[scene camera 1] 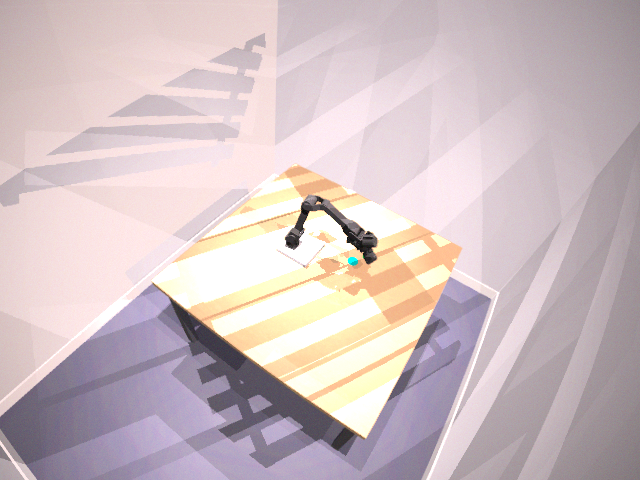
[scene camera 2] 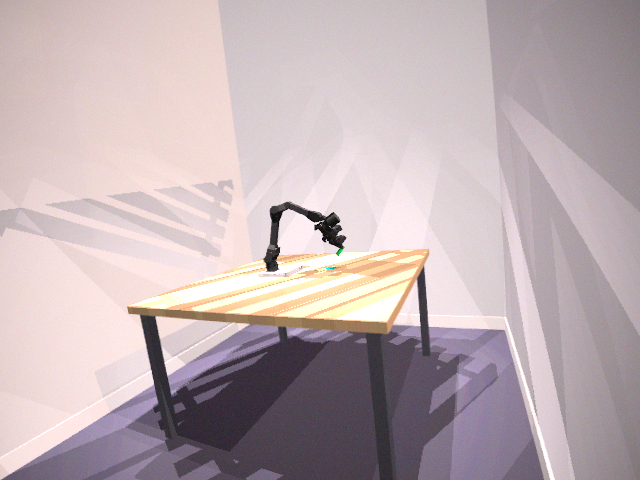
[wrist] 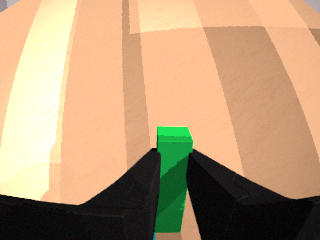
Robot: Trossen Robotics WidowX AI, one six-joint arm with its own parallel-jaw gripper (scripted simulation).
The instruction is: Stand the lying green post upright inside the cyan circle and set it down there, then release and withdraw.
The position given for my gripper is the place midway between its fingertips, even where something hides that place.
My gripper (wrist: 172,156) carries a green post (wrist: 174,143).
